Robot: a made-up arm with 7 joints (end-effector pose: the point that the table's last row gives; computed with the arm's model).
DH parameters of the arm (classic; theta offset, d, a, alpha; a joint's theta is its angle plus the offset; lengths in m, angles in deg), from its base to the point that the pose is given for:
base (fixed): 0 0 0 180
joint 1: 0 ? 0 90
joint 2: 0 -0.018 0 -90
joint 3: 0 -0.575 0 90
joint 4: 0 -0.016 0 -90
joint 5: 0 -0.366 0 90
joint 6: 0 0 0 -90
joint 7: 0 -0.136 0 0
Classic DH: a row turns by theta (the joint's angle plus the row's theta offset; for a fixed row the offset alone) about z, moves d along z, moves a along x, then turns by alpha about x.
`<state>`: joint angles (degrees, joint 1 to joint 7).
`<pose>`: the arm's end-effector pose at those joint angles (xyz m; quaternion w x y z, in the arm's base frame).
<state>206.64 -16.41 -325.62 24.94 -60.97 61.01 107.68</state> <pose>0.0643 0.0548 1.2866 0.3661 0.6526 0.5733 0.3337</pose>
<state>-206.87 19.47 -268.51 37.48 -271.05 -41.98 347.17</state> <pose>-0.4751 0.0987 1.1840 0.2550 0.7490 0.3333 0.5127</pose>
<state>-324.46 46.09 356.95 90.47 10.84 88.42 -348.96</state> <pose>0.4428 -0.3654 0.3513 0.1339 0.3774 -0.0801 0.9128</pose>
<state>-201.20 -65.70 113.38 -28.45 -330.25 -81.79 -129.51</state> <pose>0.7490 0.0495 0.8132 0.0335 0.3115 0.8360 0.4505</pose>
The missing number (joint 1, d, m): -0.314
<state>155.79 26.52 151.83 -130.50 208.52 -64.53 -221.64</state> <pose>-0.3135 -0.3967 0.5163 0.2056 -0.3840 -0.6141 -0.6581</pose>
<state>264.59 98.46 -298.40 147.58 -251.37 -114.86 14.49</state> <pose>0.0607 0.2746 0.1208 0.8006 -0.1765 0.4367 -0.3703</pose>
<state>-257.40 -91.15 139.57 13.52 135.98 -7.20 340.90</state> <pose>0.1344 1.0530 0.1919 0.7719 0.6210 0.1075 -0.0837</pose>
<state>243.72 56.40 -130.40 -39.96 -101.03 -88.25 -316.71</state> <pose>-0.3073 0.8188 0.5861 0.3504 0.4920 0.1468 0.7833</pose>
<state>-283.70 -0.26 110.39 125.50 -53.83 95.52 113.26</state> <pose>-0.2680 -0.0675 0.6190 0.5922 -0.4909 0.2233 0.5987</pose>
